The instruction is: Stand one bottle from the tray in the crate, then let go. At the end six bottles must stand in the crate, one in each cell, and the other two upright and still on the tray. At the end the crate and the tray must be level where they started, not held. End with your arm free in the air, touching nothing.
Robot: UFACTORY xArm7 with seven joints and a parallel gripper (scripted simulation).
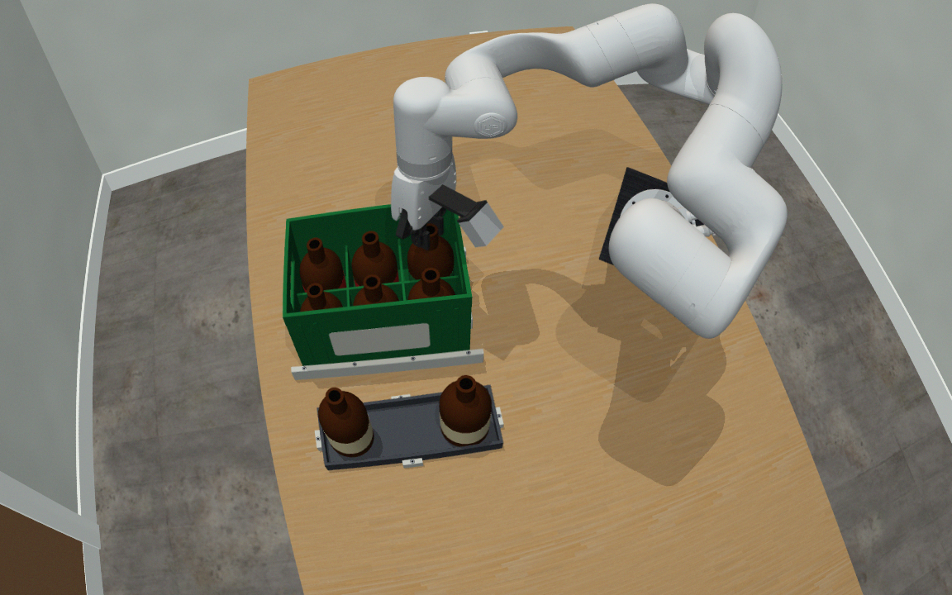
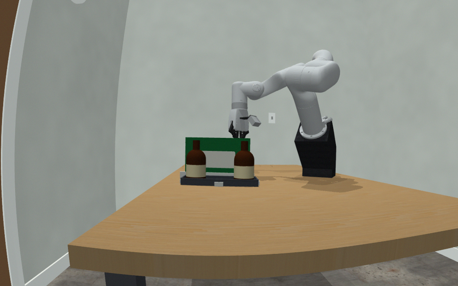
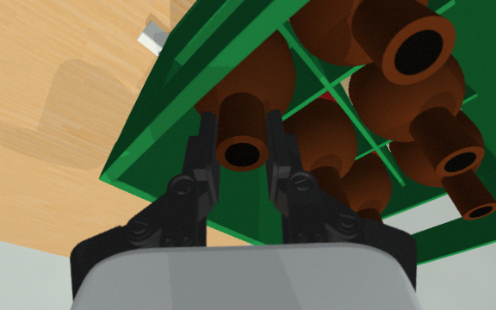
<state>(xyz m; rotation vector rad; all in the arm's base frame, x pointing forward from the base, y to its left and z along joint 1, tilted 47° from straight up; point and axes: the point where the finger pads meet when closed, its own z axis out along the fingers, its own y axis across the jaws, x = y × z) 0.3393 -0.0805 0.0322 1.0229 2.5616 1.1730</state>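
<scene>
Right now my hand is 70 mm above the green-label bottle. Round my hand: dark tray (30 mm ahead, 260 mm to the left, 150 mm below); then green crate (80 mm ahead, 60 mm to the left, 80 mm below).
</scene>
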